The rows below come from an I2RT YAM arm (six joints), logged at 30 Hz.
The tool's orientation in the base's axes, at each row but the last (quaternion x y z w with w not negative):
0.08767 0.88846 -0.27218 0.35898
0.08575 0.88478 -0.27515 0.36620
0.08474 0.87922 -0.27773 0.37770
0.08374 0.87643 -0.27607 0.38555
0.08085 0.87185 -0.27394 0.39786
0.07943 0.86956 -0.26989 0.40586
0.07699 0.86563 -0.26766 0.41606
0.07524 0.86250 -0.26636 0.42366
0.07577 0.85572 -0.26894 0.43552
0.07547 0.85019 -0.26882 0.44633
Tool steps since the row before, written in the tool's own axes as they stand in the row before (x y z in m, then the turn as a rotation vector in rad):
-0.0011 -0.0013 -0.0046 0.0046 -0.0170 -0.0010
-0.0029 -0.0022 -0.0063 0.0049 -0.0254 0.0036
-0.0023 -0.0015 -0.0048 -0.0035 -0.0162 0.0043
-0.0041 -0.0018 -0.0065 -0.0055 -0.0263 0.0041
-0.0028 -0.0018 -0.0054 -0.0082 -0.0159 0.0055
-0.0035 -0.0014 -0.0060 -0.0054 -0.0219 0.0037
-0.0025 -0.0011 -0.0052 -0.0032 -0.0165 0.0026
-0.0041 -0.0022 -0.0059 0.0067 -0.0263 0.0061
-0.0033 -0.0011 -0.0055 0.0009 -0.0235 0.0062
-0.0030 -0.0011 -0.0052 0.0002 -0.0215 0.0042
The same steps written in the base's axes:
-0.0024 0.0015 0.0040 -0.0099 -0.0139 0.0046
-0.0025 0.0018 0.0066 -0.0103 -0.0234 0.0053
-0.0019 0.0015 0.0050 -0.0007 -0.0156 0.0070
-0.0019 0.0023 0.0073 -0.0031 -0.0238 0.0127
-0.0023 0.0016 0.0057 0.0034 -0.0157 0.0097
-0.0022 0.0023 0.0063 -0.0018 -0.0200 0.0110
-0.0023 0.0020 0.0050 -0.0021 -0.0150 0.0077
-0.0023 0.0016 0.0070 -0.0094 -0.0261 0.0022
-0.0023 0.0023 0.0056 -0.0047 -0.0232 0.0056
-0.0024 0.0021 0.0052 -0.0050 -0.0204 0.0063

